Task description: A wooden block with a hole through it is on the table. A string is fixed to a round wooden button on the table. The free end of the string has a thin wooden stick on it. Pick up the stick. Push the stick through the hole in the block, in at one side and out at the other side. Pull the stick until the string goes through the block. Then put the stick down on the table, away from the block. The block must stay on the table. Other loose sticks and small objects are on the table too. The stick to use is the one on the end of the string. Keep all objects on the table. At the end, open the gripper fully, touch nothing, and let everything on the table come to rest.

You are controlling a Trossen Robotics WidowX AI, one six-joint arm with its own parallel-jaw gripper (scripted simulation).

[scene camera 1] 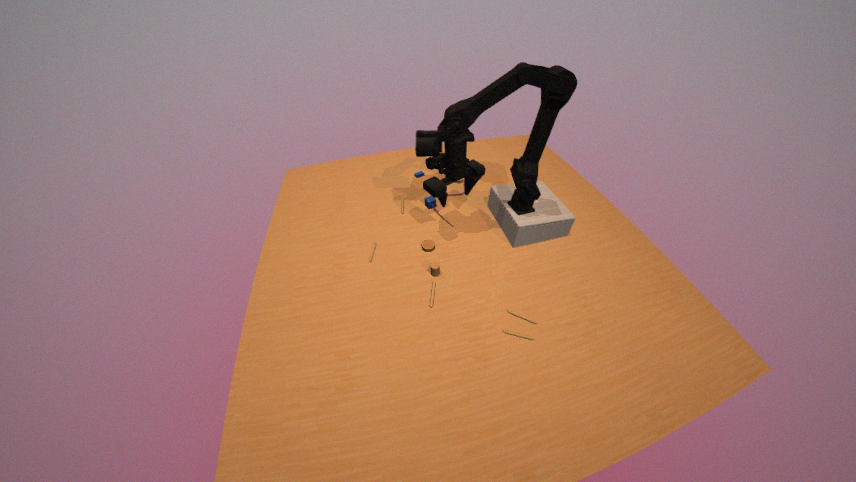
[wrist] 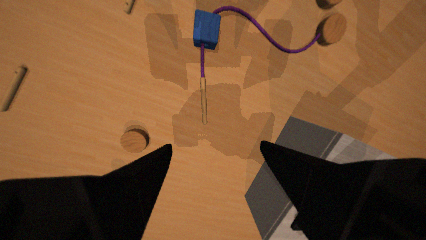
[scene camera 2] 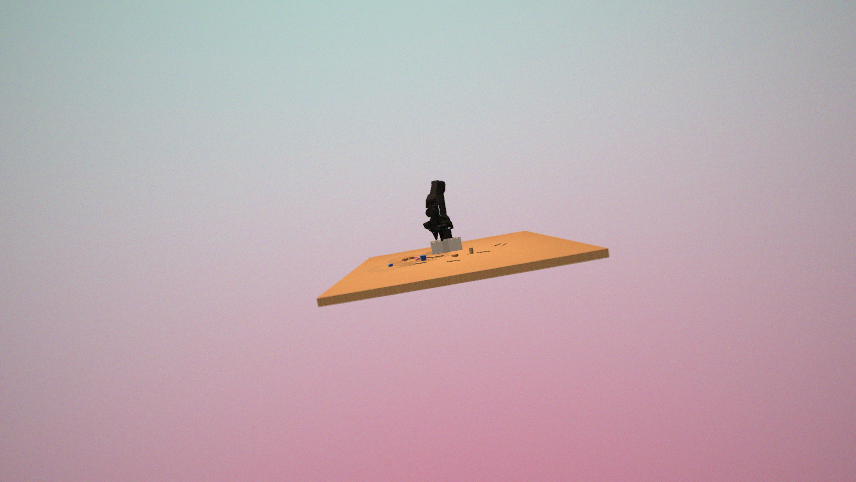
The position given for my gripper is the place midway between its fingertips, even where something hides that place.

My gripper (scene camera 1: pixel 454 200) is open, with nothing in its grasp.
My gripper also shows in the wrist view (wrist: pixel 217 146).
